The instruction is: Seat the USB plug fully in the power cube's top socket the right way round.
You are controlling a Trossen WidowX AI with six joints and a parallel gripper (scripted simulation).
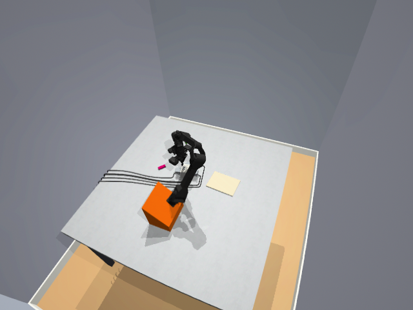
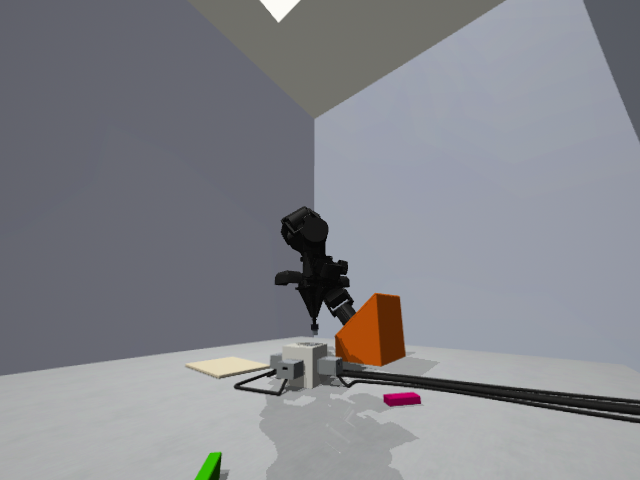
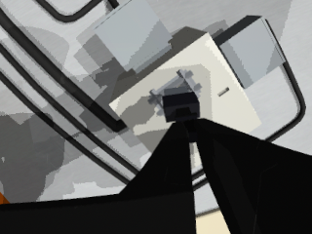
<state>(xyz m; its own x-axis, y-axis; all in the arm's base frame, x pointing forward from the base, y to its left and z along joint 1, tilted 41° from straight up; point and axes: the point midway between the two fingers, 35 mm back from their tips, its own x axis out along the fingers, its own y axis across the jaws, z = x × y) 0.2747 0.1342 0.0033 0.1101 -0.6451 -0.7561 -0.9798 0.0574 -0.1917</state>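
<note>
Now: gripper tip 2 cm above the black USB plug. From my gripper tip the other things lie so: magenta block: 2 cm behind, 19 cm to the left, 13 cm below; beige pad: 6 cm ahead, 30 cm to the right, 13 cm below; grey socket frame: 7 cm below.
</note>
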